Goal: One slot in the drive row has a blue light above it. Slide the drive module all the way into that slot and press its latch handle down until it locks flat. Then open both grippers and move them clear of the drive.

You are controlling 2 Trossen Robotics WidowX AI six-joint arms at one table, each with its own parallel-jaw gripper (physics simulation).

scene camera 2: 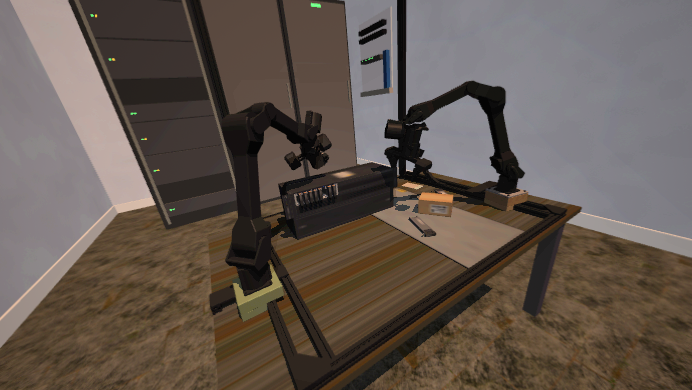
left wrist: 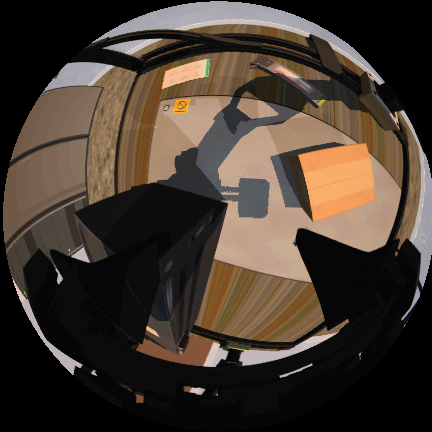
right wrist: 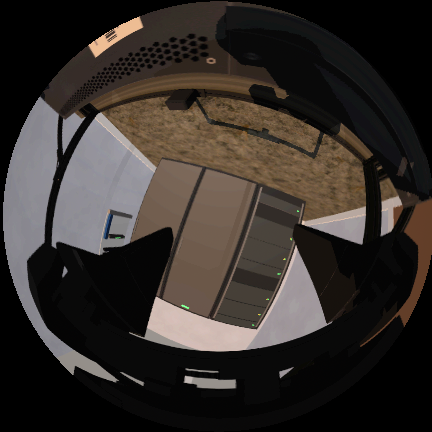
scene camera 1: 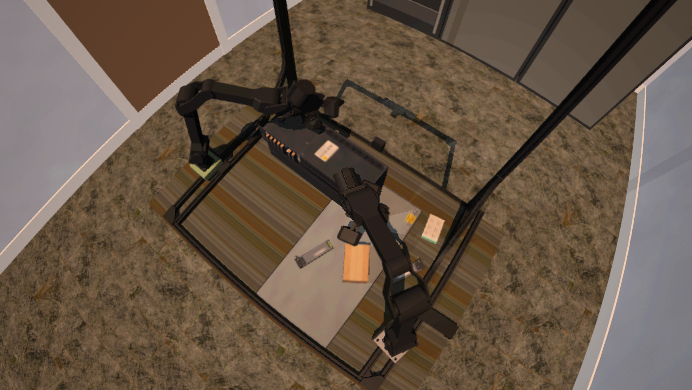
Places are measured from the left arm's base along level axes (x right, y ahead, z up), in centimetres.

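Pixels of known places: left gripper, fingertip midpoint: [scene camera 2: 402, 177] [left wrist: 235, 236]; right gripper, fingertip midpoint: [right wrist: 235, 232]; left arm's base at its link origin: [scene camera 2: 506, 190] [scene camera 1: 396, 340]; right arm's base at its link origin: [scene camera 2: 256, 282] [left wrist: 234, 350] [scene camera 1: 204, 162].
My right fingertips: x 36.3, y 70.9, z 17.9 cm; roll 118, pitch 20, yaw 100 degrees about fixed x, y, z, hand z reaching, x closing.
Note:
For each thing: its top centre in the pictures, then the offset to it from my right fingertips. Level surfaces: height alone.
- slim grey module at its top centre: [scene camera 1: 312, 252] [scene camera 2: 420, 224] dx -36.5, dy -31.0, dz -22.9 cm
- grey mat at its surface level: dz -23.8 cm
- second slim module at its top centre: [left wrist: 288, 77] [scene camera 1: 405, 269] dx -16.9, dy -56.8, dz -23.1 cm
- dark chassis at its top centre: [left wrist: 141, 326] [scene camera 1: 321, 145] [scene camera 2: 336, 175] dx -12.9, dy -8.7, dz -6.5 cm
- orange-topped box at its top centre: [left wrist: 346, 178] [scene camera 1: 356, 262] [scene camera 2: 436, 197] dx -28.5, dy -43.9, dz -17.9 cm
- pale card at its top centre: [left wrist: 184, 71] [scene camera 1: 433, 228] [scene camera 2: 412, 185] dx +1.8, dy -53.2, dz -23.9 cm
A slim grey module [scene camera 1: 314, 254] [scene camera 2: 422, 226] lies flat on the grey mat [scene camera 1: 310, 310] [scene camera 2: 465, 245] [left wrist: 250, 250]. A second slim module [left wrist: 292, 82] lies on the wood beyond the mat, partly behind the left arm in scene camera 1. The dark chassis [scene camera 1: 355, 155] [scene camera 2: 345, 220] [left wrist: 150, 210] has a drive row [scene camera 1: 282, 146] [scene camera 2: 316, 196] with orange-marked drives. No blue light can be made out. My left gripper [scene camera 1: 367, 225] [scene camera 2: 408, 162] [left wrist: 235, 236] is open and empty, above the mat beside the chassis end. My right gripper [scene camera 1: 322, 114] [scene camera 2: 309, 151] [right wrist: 235, 232] is open and empty above the chassis's row end.
An orange-topped box [scene camera 1: 356, 263] [scene camera 2: 436, 204] [left wrist: 337, 182] stands on the mat next to the slim grey module. A pale card [scene camera 1: 433, 228] [scene camera 2: 413, 185] [left wrist: 186, 73] lies past the mat. Dark frame rails run along the table edges, with upright posts behind.

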